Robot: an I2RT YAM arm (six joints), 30 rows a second.
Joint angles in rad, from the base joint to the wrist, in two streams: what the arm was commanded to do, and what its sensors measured. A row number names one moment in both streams.
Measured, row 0: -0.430, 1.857, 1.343, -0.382, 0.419, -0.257
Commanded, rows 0 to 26: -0.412, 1.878, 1.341, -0.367, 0.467, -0.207; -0.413, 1.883, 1.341, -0.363, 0.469, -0.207; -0.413, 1.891, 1.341, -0.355, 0.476, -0.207; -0.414, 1.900, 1.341, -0.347, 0.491, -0.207; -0.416, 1.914, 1.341, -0.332, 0.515, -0.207; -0.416, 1.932, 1.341, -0.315, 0.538, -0.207; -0.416, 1.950, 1.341, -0.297, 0.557, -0.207; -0.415, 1.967, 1.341, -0.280, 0.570, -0.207; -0.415, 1.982, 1.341, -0.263, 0.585, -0.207; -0.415, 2.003, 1.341, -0.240, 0.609, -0.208; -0.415, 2.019, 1.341, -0.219, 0.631, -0.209; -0.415, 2.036, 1.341, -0.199, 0.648, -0.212; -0.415, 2.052, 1.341, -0.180, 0.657, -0.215; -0.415, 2.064, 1.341, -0.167, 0.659, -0.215; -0.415, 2.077, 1.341, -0.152, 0.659, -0.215; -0.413, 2.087, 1.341, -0.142, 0.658, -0.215; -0.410, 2.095, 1.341, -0.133, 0.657, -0.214; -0.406, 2.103, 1.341, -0.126, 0.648, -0.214; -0.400, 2.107, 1.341, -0.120, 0.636, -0.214; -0.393, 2.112, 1.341, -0.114, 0.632, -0.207; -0.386, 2.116, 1.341, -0.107, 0.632, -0.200; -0.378, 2.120, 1.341, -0.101, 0.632, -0.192; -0.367, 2.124, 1.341, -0.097, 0.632, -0.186; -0.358, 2.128, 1.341, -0.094, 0.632, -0.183; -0.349, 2.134, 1.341, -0.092, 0.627, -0.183; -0.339, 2.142, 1.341, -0.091, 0.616, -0.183; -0.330, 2.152, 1.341, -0.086, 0.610, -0.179
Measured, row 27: -0.361, 2.112, 1.342, -0.093, 0.624, -0.207
